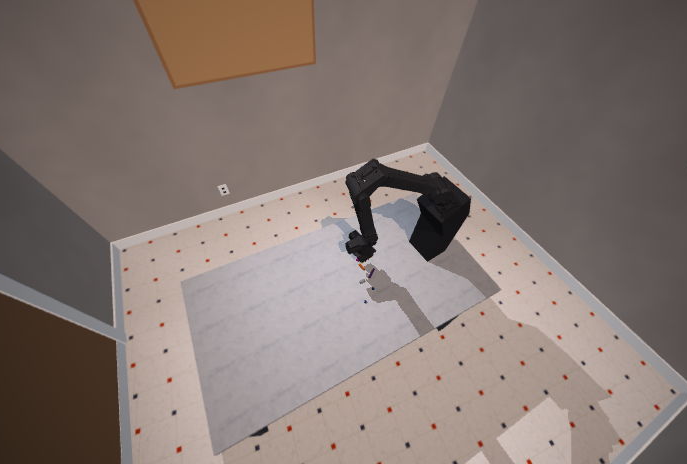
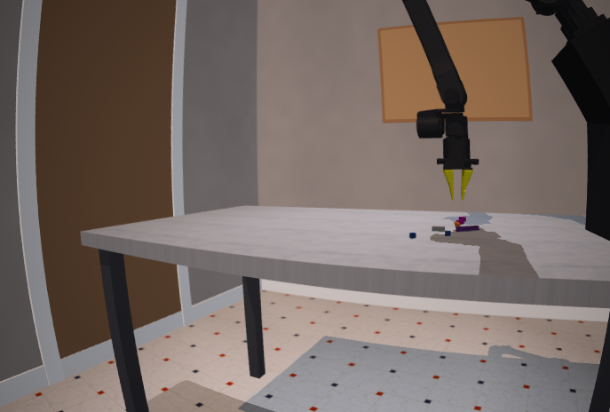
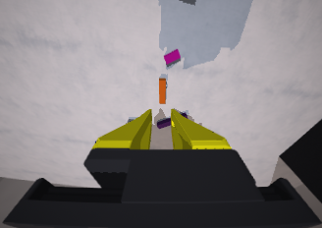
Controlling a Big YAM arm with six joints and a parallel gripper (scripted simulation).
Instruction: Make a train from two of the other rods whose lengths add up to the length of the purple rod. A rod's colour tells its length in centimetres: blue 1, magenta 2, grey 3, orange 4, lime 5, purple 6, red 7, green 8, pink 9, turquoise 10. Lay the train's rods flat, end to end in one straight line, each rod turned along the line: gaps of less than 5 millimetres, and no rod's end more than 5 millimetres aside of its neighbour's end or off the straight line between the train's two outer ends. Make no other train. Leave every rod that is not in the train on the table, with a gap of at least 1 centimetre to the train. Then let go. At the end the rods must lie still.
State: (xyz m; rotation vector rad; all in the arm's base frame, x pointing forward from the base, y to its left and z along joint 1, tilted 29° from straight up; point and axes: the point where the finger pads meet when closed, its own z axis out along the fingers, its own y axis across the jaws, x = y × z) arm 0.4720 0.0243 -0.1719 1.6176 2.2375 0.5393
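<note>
The orange rod lies 7 cm below my hand. The rest, counted from my hand: grey rod: 8 cm to the left, 7 cm below, 2 cm ahead; then purple rod: 7 cm below, 5 cm to the left, 4 cm behind.
</note>
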